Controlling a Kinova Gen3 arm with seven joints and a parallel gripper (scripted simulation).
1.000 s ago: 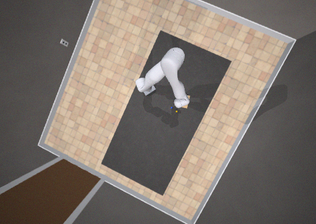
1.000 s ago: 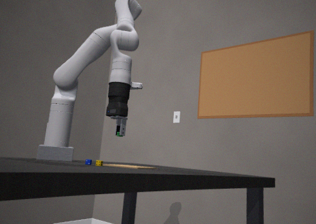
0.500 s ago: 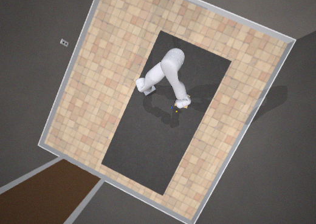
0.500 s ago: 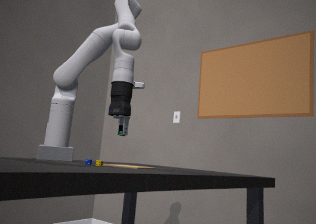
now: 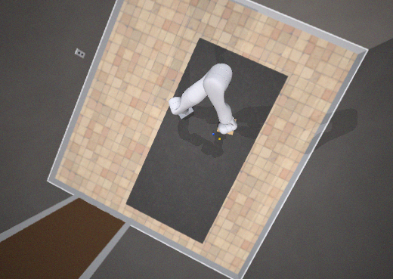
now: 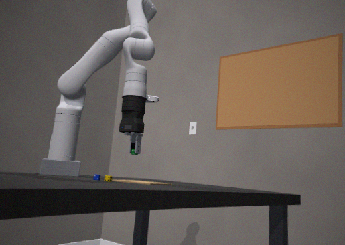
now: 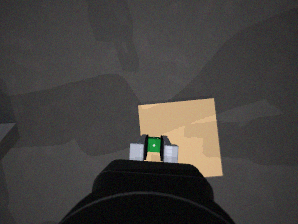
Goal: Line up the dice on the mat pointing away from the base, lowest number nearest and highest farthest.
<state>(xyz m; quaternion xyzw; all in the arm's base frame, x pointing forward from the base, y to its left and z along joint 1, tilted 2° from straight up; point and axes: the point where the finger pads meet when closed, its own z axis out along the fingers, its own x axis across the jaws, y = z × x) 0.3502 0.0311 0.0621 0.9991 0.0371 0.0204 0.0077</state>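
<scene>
My hand is 11 cm above the mat and 5 cm short of it. The rest, counted from my hand: green die (1 cm below); blue die (12 cm to the right, 10 cm below, 3 cm behind); yellow die (13 cm to the right, 10 cm below, 4 cm ahead).
</scene>
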